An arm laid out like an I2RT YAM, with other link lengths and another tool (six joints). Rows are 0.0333 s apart.
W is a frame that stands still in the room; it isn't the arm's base.
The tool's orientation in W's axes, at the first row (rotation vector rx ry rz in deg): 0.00 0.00 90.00
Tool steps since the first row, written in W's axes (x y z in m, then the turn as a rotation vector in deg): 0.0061 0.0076 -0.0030 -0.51 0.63 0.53; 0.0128 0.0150 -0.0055 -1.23 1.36 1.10; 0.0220 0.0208 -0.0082 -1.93 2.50 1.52; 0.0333 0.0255 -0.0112 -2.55 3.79 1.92; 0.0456 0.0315 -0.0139 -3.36 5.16 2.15; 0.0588 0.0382 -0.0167 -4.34 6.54 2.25
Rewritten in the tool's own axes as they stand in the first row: 0.0076 -0.0061 -0.0030 0.63 0.51 0.53; 0.0150 -0.0128 -0.0055 1.36 1.23 1.10; 0.0208 -0.0220 -0.0082 2.50 1.93 1.52; 0.0255 -0.0333 -0.0112 3.79 2.55 1.92; 0.0315 -0.0456 -0.0139 5.16 3.36 2.15; 0.0382 -0.0588 -0.0167 6.54 4.34 2.25
